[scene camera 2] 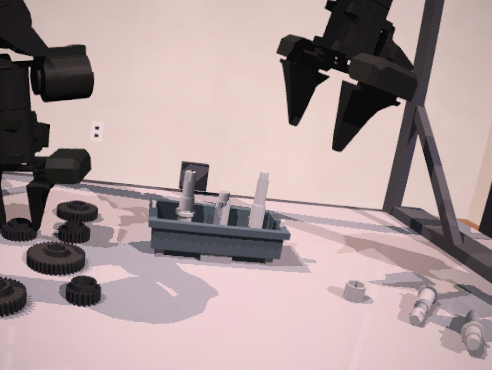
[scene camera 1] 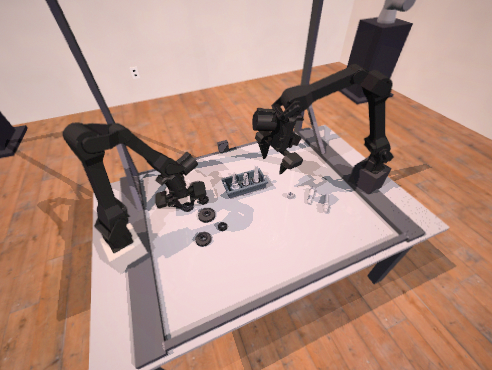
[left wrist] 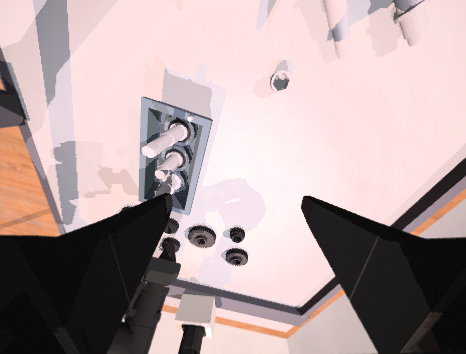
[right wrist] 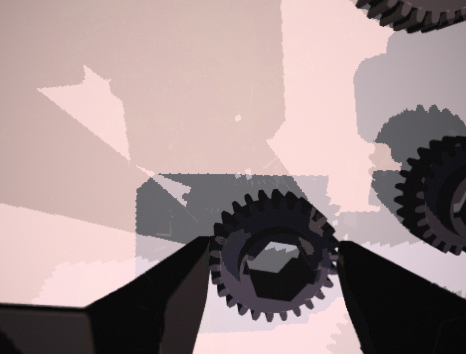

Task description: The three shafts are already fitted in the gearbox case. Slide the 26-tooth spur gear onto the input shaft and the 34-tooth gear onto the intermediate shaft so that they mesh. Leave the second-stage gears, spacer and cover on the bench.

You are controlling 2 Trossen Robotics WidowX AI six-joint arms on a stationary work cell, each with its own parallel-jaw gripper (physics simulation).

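Places are measured from the left arm's base along level axes (x ahead, y right, z down), in millimetres.
Where they show: left gripper, fingertip midpoint: [scene camera 2: 312, 137] [scene camera 1: 272, 166] [left wrist: 238, 200]; right gripper, fingertip midpoint: [scene camera 2: 20, 228] [scene camera 1: 187, 206] [left wrist: 170, 245] [right wrist: 273, 250]; left arm's base at its link origin: [scene camera 1: 372, 166]; right arm's base at its link origin: [scene camera 1: 120, 241] [left wrist: 194, 329].
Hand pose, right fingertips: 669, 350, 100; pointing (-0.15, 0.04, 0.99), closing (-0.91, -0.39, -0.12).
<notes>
Things, the pixels of their top centre, and the offset from my right fingertips, as dx, dy, dz.
- dark spur gear at its top centre: [right wrist: 280, 272] [scene camera 2: 19, 221] [left wrist: 169, 249] [scene camera 1: 187, 204] +1, -2, -11
- grey gearbox case at its top centre: [scene camera 2: 218, 209] [left wrist: 167, 169] [scene camera 1: 244, 178] -247, -53, -51
- small grey spacer at its top centre: [scene camera 2: 356, 284] [left wrist: 281, 81] [scene camera 1: 290, 194] -369, -208, -11
My right gripper [scene camera 1: 186, 204] [right wrist: 273, 250] is down on the table at the left. Its fingers press both sides of a dark spur gear [scene camera 1: 188, 207] [right wrist: 267, 211] with a hexagonal bore that lies flat. Other dark gears [scene camera 1: 206, 214] [scene camera 1: 203, 238] [scene camera 1: 222, 226] [scene camera 2: 83, 290] [left wrist: 201, 236] lie close by. The grey gearbox case [scene camera 1: 246, 188] [scene camera 2: 215, 242] [left wrist: 144, 140] stands behind the table's middle with three upright shafts [scene camera 1: 245, 179] [scene camera 2: 222, 207] in it. My left gripper [scene camera 1: 274, 164] [scene camera 2: 315, 136] [left wrist: 238, 200] is open and empty, high above the table to the right of the case.
A small grey spacer [scene camera 1: 291, 194] [scene camera 2: 355, 291] [left wrist: 281, 75] and two pale bolt-like parts [scene camera 1: 310, 194] [scene camera 1: 326, 203] lie right of the case. A small dark plate [scene camera 1: 222, 146] [scene camera 2: 194, 176] stands at the table's back edge. Frame posts rise at the back left and back right.
</notes>
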